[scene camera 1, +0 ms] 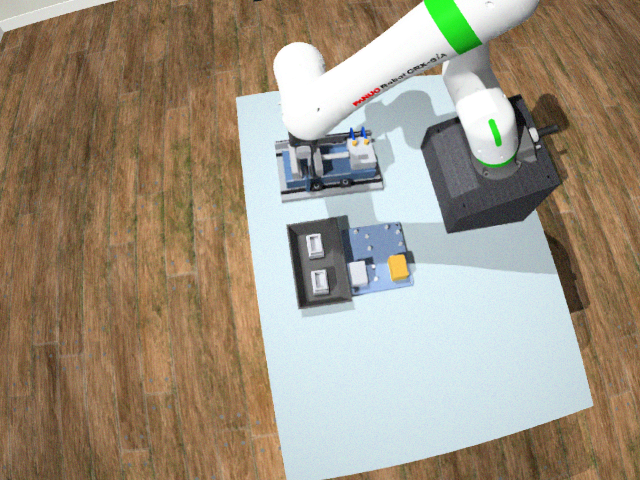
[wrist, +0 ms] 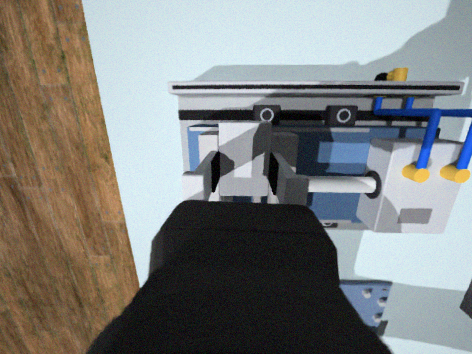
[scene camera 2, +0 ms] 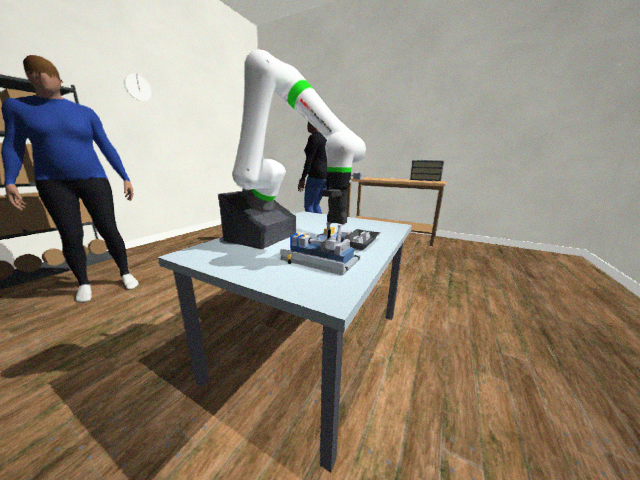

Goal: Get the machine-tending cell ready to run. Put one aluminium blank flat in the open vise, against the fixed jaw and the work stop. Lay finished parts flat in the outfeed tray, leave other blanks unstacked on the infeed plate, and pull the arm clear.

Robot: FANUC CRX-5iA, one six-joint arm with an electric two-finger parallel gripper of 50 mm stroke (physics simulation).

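Places are measured from the arm's base along level axes (x ahead, y left, z up), in metres.
Pixels of known places: gripper, fingertip midpoint: (scene camera 1: 302, 144) (wrist: 244, 164) (scene camera 2: 333, 239); arm's base at its link origin: (scene camera 1: 497, 156) (scene camera 2: 260, 204).
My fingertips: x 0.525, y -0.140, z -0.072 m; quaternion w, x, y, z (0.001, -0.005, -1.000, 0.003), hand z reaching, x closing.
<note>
For each thing: its top centre in the pictures, then the offset to it from my fingertips. Level surfaces: height alone.
- vise at its top centre: (wrist: 320, 186) (scene camera 1: 328, 151) (scene camera 2: 321, 238) 0.070 m back, 0.023 m left, 0.014 m down
- aluminium blank at its top centre: (wrist: 244, 161) (scene camera 1: 302, 143) (scene camera 2: 333, 238) 0.000 m ahead, 0.003 m right, 0.002 m up
- light grey blank at its top centre: (scene camera 1: 358, 272) 0.100 m back, 0.369 m left, 0.070 m down
- blue infeed plate at its top centre: (wrist: 330, 326) (scene camera 1: 376, 257) 0.163 m back, 0.322 m left, 0.105 m down
- orange block at its top centre: (scene camera 1: 399, 265) 0.211 m back, 0.366 m left, 0.070 m down
- vise's actuator block at its top centre: (wrist: 421, 191) (scene camera 1: 361, 149) (scene camera 2: 303, 235) 0.165 m back, 0.026 m left, 0.018 m down
- table at its surface level: 0.113 m down
My gripper (scene camera 1: 309, 164) (scene camera 2: 333, 233) (wrist: 244, 164) points down over the vise (scene camera 1: 334, 169) (scene camera 2: 316, 251) (wrist: 345, 152) and is shut on an aluminium blank (wrist: 244, 147). In the wrist view the grey blank lies between the fingers and between the fixed jaw (wrist: 207, 141) at left and the moving jaw (wrist: 286, 145) at right. The fingers and gripper body hide its near end; contact with the work stop cannot be told. Two finished parts (scene camera 1: 314, 245) (scene camera 1: 320, 282) lie apart in the dark outfeed tray (scene camera 1: 336, 258). One light grey blank (scene camera 1: 357, 273) lies on the blue infeed plate (scene camera 1: 382, 245) (wrist: 359, 300).
An orange block (scene camera 1: 398, 267) sits on the infeed plate's right side. Several small pegs stand on that plate. Blue hoses (wrist: 428, 137) with yellow fittings rise from the vise's actuator block (scene camera 1: 361, 153) (wrist: 400, 190). The dark robot base (scene camera 1: 496, 201) (scene camera 2: 258, 222) stands on the table (scene camera 1: 413, 351) (scene camera 2: 248, 271).
</note>
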